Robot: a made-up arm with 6 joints. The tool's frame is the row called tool. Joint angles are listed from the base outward.
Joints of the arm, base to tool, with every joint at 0 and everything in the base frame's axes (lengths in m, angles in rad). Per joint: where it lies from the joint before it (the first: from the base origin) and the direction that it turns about. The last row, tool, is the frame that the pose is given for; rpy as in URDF.
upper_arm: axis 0 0 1 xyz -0.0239 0.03 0.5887
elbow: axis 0 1 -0.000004 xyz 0.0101 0.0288 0.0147
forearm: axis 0 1 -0.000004 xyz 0.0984 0.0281 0.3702
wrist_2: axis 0 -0.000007 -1 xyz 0.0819 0.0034 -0.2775
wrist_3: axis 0 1 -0.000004 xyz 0.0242 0.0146 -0.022
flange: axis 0 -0.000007 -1 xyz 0.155 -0.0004 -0.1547
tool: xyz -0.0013 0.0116 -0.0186 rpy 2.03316 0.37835 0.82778
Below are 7 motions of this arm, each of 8 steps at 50 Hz.
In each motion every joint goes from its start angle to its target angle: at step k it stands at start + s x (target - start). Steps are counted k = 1, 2, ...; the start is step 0. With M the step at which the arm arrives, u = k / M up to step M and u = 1 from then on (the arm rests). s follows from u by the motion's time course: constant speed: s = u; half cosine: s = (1 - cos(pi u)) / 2; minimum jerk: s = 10 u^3 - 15 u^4 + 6 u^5.
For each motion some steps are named. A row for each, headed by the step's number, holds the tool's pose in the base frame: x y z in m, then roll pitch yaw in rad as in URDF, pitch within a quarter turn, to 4 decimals.
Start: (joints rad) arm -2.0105 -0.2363 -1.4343 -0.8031 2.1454 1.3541
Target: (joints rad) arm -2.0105 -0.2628 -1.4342 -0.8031 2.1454 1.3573
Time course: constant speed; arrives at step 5
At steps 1, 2, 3, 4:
1: -0.2524 -0.2692 0.9451 1.1548 0.1320 -3.0643
2: -0.2517 -0.2676 0.9470 1.1597 0.1289 -3.0641
3: -0.2509 -0.2659 0.9488 1.1645 0.1258 -3.0639
4: -0.2501 -0.2643 0.9507 1.1693 0.1228 -3.0637

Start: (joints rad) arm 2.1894 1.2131 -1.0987 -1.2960 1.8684 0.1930
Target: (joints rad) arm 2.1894 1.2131 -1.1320 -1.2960 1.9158 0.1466
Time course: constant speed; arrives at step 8
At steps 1, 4, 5, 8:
1: -0.1366 0.3840 0.2461 -1.9676 0.5480 -0.4606
4: -0.1382 0.3888 0.2497 -1.9587 0.5345 -0.4600
5: -0.1387 0.3904 0.2509 -1.9558 0.5300 -0.4600
8: -0.1403 0.3952 0.2546 -1.9469 0.5166 -0.4601

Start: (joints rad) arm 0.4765 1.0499 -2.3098 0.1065 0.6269 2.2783
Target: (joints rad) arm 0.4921 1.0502 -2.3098 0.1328 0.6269 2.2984
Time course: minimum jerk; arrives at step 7
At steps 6, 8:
6: 0.7702 0.5238 0.6695 2.7229 0.3656 -0.8005
8: 0.7700 0.5240 0.6695 2.7231 0.3664 -0.8006

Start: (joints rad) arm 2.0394 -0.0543 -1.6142 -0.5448 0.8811 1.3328
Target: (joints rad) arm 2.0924 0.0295 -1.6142 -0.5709 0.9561 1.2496
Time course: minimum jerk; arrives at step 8
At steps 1, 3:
1: -0.3690 0.5473 1.0986 1.8514 -0.5374 1.7288
3: -0.3787 0.5527 1.0810 1.8128 -0.4986 1.7641

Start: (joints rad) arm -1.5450 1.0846 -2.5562 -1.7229 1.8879 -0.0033
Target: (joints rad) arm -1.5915 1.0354 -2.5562 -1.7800 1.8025 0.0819
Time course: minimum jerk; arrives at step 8
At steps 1, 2, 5, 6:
1: -0.1340 -0.7545 0.7359 -0.1495 0.6929 -2.5377
2: -0.1365 -0.7552 0.7399 -0.1431 0.6819 -2.5286
5: -0.1539 -0.7592 0.7683 -0.1050 0.6032 -2.4697
6: -0.1586 -0.7600 0.7762 -0.0964 0.5813 -2.4549

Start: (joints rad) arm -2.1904 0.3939 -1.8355 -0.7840 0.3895 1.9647
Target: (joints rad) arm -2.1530 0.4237 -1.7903 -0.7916 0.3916 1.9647
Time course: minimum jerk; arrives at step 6
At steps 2, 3, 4, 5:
2: -0.3539 -0.6969 0.9823 2.3684 -0.7394 -2.8202
3: -0.3483 -0.7039 0.9682 2.3483 -0.7228 -2.7960
4: -0.3424 -0.7106 0.9540 2.3289 -0.7060 -2.7725
5: -0.3387 -0.7145 0.9455 2.3175 -0.6958 -2.7586

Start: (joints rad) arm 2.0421 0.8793 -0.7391 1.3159 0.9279 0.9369
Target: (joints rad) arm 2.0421 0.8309 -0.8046 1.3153 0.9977 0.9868
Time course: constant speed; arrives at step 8
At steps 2, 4, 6, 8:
2: -0.2791 0.3421 0.2266 1.2852 1.2619 -0.0658
4: -0.2881 0.3513 0.2329 1.3033 1.2808 -0.0568
6: -0.2971 0.3605 0.2396 1.3226 1.2997 -0.0461
8: -0.3060 0.3694 0.2468 1.3434 1.3188 -0.0334

